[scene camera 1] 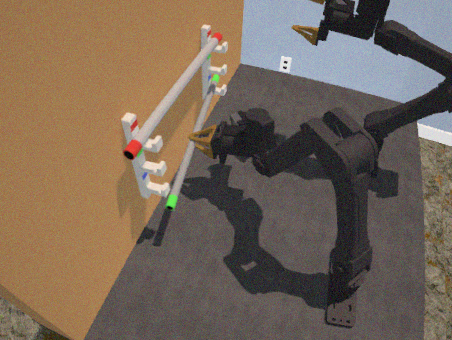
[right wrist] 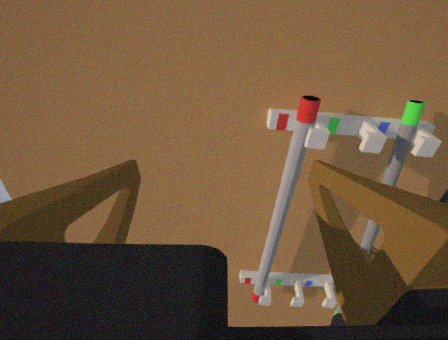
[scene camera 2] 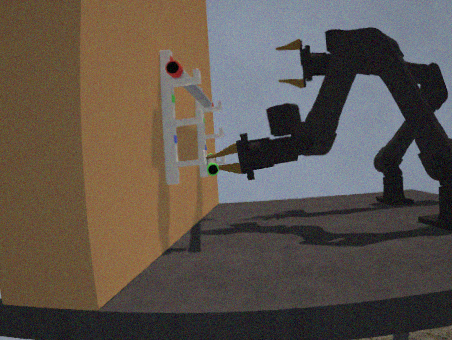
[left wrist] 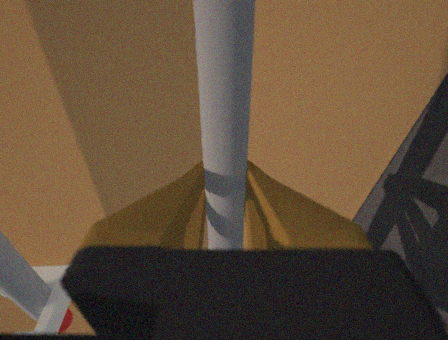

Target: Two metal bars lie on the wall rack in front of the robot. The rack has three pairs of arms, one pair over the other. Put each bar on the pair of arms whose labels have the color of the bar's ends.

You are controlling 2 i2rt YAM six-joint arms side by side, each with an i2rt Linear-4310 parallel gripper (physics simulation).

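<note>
The red-ended bar lies on the rack's top pair of arms, labelled red. The white rack has green labels at its middle pair and blue at its lowest. My left gripper is shut on the green-ended bar near its middle. That bar is at the lowest arms' height, one end by an arm's tip; contact is unclear. My right gripper is open, above the left one.
The brown wall stands behind the rack. The dark table top lies below the arms. My right arm reaches in at the upper right in scene camera 1, away from the rack.
</note>
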